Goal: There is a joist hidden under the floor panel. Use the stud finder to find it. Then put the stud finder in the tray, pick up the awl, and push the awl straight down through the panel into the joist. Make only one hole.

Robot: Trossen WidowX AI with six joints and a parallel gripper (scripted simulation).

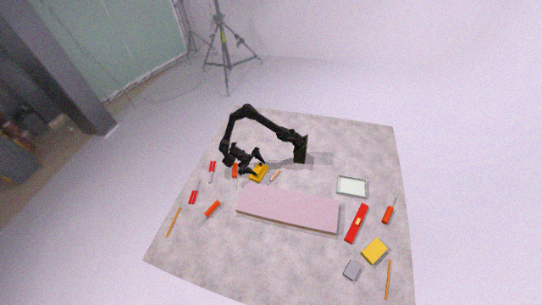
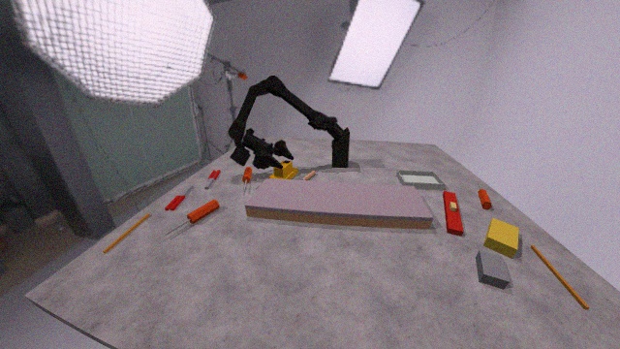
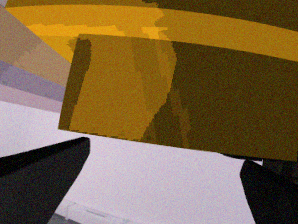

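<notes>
Now: gripper tip 2 cm past the stud finder, 2 cm to the left of it and 2 cm above it. From my gripper tip the other things lie so: awl: 1 cm ahead, 7 cm to the left, 6 cm below; white tray: 8 cm behind, 52 cm to the left, 5 cm below; red level: 12 cm ahead, 58 cm to the left, 5 cm below.
</notes>
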